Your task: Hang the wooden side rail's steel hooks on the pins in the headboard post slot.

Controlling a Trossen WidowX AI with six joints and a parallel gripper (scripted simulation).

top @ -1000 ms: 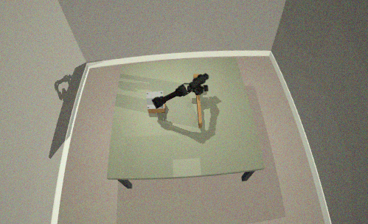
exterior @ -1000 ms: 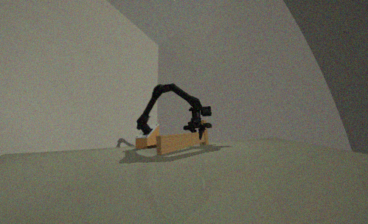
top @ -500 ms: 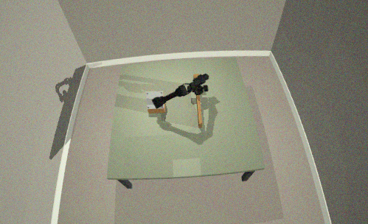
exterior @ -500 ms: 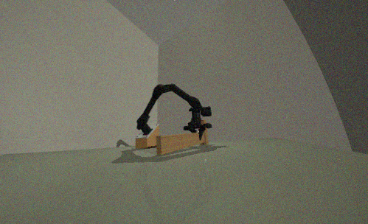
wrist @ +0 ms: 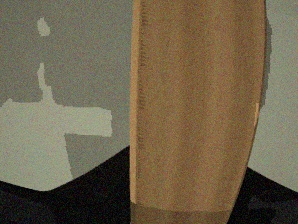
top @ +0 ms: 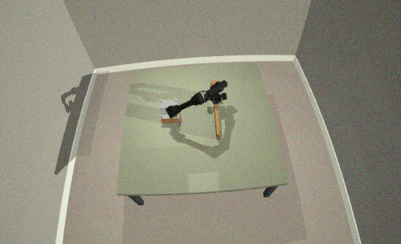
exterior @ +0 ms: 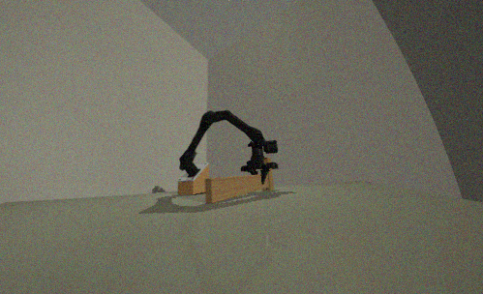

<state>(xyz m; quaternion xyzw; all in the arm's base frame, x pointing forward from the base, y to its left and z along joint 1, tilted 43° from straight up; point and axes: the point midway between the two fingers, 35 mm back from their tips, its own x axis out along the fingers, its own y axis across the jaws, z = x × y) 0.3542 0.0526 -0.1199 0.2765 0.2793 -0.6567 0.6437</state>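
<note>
Now: the wooden headboard post 10 cm to the left of my gripper tip and 5 cm above it.
</note>
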